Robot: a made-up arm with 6 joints.
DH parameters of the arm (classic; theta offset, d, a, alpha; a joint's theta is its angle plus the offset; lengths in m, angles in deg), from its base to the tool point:
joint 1: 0 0.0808 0 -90
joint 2: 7.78 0 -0.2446 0
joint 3: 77.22 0 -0.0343 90
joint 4: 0 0.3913 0 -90
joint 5: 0 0 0.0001 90
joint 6: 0 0.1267 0 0
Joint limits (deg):
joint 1: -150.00..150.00
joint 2: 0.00..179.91
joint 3: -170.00..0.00
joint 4: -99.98..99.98
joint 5: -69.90..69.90
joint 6: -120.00..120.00
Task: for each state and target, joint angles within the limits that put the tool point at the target. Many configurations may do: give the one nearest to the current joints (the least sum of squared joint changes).
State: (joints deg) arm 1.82 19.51 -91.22 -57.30 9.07 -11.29
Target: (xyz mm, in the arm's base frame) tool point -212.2 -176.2 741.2
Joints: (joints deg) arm 35.30 30.32 -122.04 -60.42 11.03 -11.29
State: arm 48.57 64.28 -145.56 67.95 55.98 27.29
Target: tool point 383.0 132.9 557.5
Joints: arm 5.94 84.86 -115.14 54.47 63.77 27.29
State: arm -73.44 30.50 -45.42 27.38 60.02 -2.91
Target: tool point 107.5 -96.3 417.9
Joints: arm -66.58 11.64 -50.58 30.83 68.33 -2.91
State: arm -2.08 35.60 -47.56 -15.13 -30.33 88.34
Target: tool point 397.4 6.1 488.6
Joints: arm -1.25 62.46 -67.49 -14.53 -27.74 88.34
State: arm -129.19 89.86 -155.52 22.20 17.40 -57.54
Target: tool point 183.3 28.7 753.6
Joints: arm -150.00 59.53 -161.54 36.62 62.05 -57.54
